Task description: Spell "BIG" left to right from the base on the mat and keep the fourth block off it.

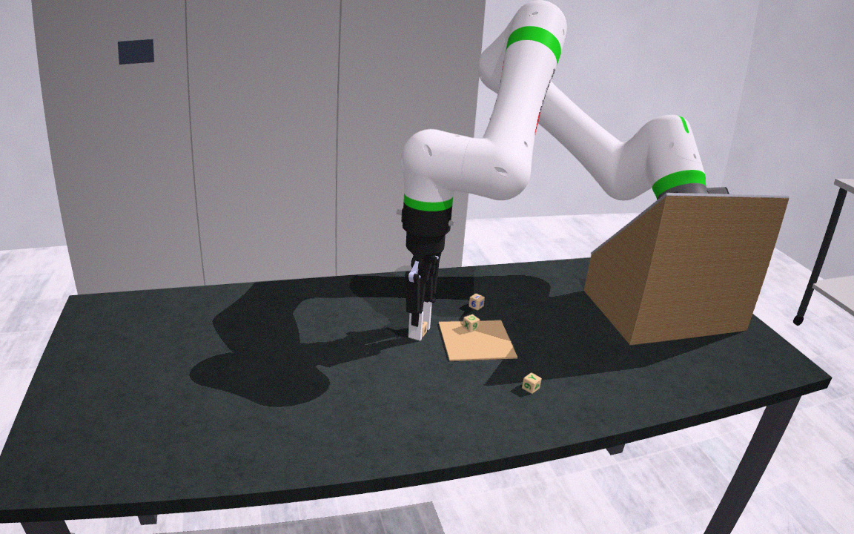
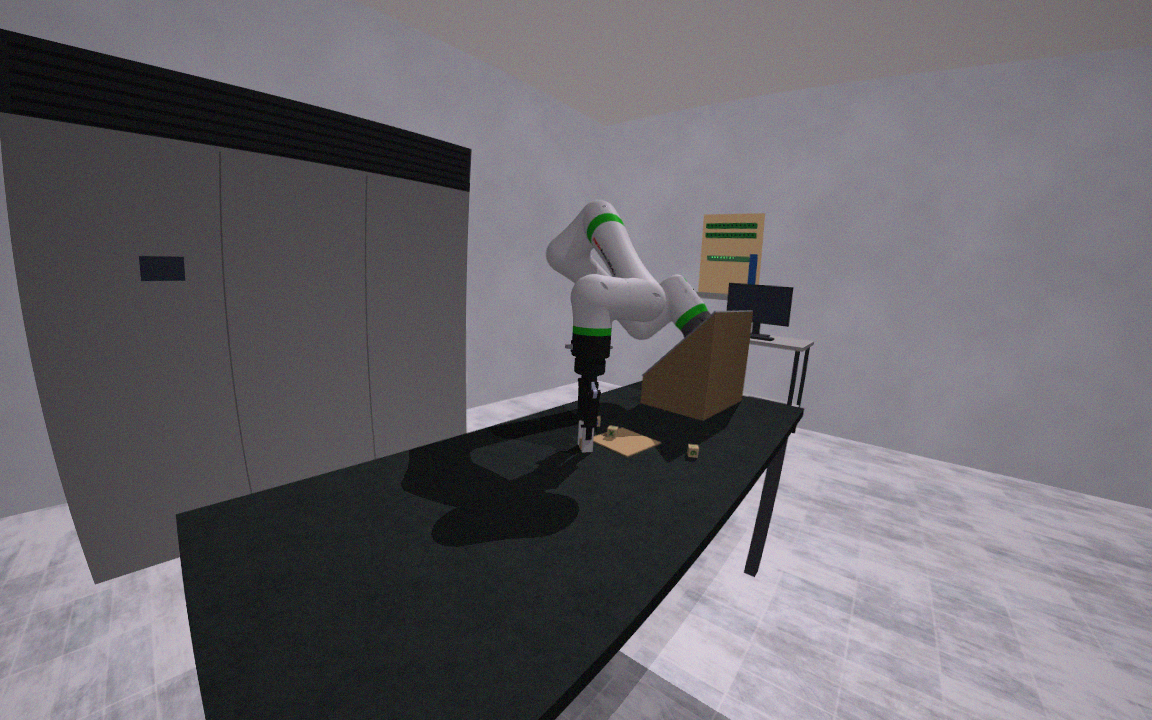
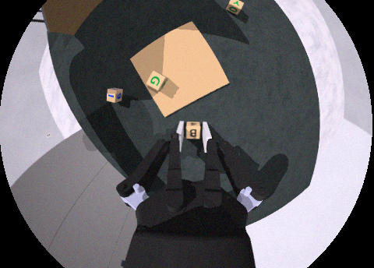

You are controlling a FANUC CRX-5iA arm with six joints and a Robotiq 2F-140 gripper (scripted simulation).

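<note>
Right now the tan mat is 120 mm behind my hand, 30 mm to the left of it and 30 mm below it.
</note>
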